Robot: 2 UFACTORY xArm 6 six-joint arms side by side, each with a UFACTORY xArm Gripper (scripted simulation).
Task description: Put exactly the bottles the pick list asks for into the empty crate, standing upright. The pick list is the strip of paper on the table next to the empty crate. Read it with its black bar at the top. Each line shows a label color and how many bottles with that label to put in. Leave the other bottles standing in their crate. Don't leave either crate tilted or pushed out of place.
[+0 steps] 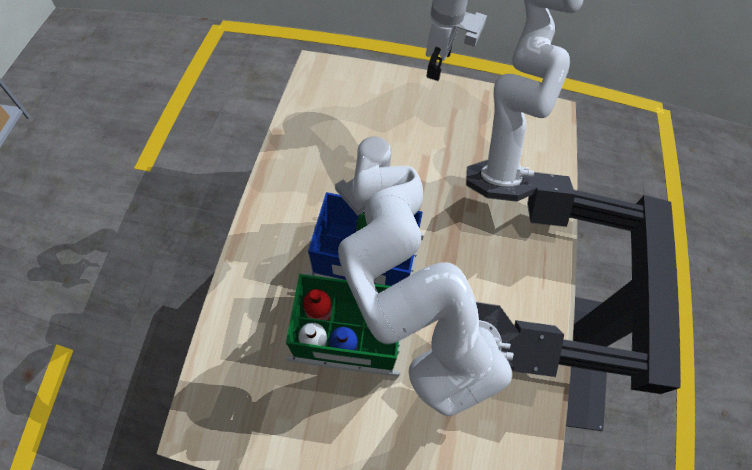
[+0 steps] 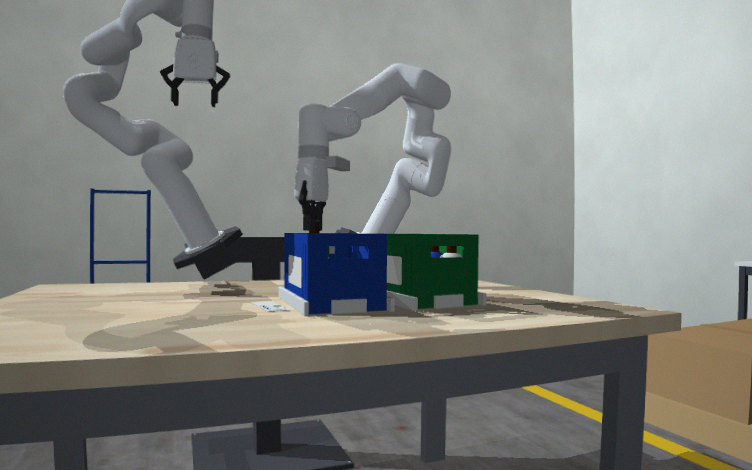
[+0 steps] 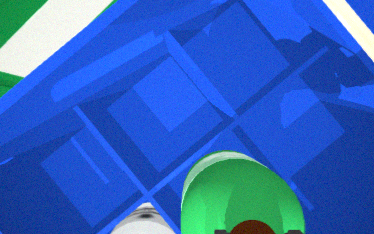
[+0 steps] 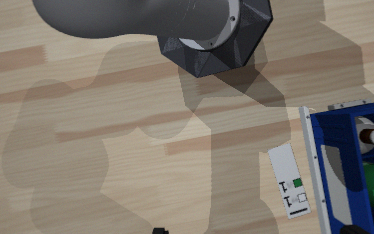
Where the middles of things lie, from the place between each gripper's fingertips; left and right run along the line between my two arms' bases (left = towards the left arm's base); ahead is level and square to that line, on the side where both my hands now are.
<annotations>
I see the blue crate [image 2: 358, 269] 50 mm to the left of my left hand [image 2: 312, 230] and 120 mm below it. From my left hand the other things lie so: red bottle [image 1: 317, 304] 90 mm ahead, 250 mm to the left, 110 mm below; then green crate [image 2: 411, 271] 10 mm behind, 290 mm to the left, 120 mm below; then pick list [image 4: 282, 159] 10 mm ahead, 110 mm to the right, 200 mm below.
The pick list lies 10 cm ahead of my right hand [image 2: 194, 105], 17 cm to the left of it and 50 cm below it. From my right hand the other things lie so: red bottle 18 cm ahead, 53 cm to the left, 41 cm below; then green crate 9 cm ahead, 57 cm to the left, 42 cm below; then blue crate 10 cm ahead, 33 cm to the left, 42 cm below.
</annotations>
